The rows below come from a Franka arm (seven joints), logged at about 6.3 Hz.
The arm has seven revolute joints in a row. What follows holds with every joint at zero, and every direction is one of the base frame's.
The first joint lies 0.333 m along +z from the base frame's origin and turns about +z.
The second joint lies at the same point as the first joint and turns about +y.
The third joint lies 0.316 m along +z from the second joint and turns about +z.
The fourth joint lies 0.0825 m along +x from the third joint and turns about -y.
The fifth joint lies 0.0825 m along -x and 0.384 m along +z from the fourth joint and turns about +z.
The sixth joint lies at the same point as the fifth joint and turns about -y.
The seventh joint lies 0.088 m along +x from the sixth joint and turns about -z.
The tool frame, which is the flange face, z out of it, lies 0.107 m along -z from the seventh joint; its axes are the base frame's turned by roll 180, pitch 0 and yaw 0 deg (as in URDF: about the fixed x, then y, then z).
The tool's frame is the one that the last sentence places.
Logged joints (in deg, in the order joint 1, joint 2, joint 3, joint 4, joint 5, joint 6, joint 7), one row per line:
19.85, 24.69, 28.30, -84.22, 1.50, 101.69, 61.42
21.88, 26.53, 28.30, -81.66, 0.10, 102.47, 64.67
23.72, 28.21, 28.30, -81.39, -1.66, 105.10, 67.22
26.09, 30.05, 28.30, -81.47, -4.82, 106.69, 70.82
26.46, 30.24, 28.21, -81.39, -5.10, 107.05, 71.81
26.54, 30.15, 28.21, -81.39, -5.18, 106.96, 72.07
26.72, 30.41, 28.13, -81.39, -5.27, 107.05, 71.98
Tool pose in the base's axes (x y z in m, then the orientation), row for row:
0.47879, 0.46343, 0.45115, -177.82, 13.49, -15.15
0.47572, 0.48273, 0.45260, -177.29, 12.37, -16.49
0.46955, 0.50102, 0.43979, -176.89, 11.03, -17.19
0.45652, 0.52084, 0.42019, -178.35, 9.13, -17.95
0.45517, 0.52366, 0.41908, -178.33, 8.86, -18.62
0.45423, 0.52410, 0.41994, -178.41, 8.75, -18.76
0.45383, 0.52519, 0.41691, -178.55, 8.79, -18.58
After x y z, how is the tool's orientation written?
As angles about the fixed x, y, z axes (roll, pitch, yaw), in degrees.
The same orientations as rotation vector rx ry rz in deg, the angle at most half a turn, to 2 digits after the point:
-173.35, 23.45, 20.07
-172.75, 25.49, 18.14
-172.54, 26.54, 15.96
-174.24, 27.72, 13.52
-174.08, 28.74, 13.07
-174.15, 28.96, 12.93
-174.33, 28.69, 13.04

